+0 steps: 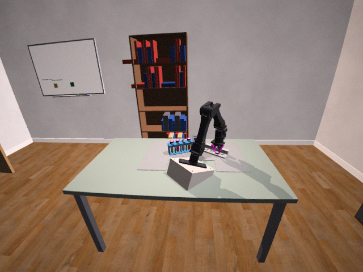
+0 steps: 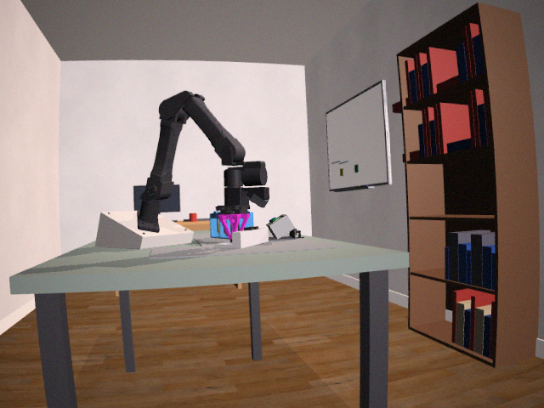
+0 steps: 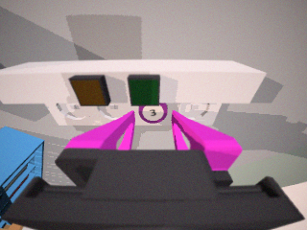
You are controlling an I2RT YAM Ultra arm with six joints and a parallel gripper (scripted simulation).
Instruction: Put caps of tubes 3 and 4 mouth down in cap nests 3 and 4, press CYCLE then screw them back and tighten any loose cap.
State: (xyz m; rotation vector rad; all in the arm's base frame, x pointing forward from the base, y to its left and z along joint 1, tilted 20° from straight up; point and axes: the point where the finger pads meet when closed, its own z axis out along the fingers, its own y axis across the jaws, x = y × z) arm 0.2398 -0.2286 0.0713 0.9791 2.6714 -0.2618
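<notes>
The purple cap lies 23 cm to the left of my hand, 10 cm ahead of it and 9 cm above it. Round my hand: grey key desk 20 cm ahead, 14 cm to the left, 2 cm above; then blue cycle key 19 cm ahead, 16 cm to the left, 4 cm above; then green ready key 18 cm ahead, 12 cm to the left, 4 cm above.
</notes>
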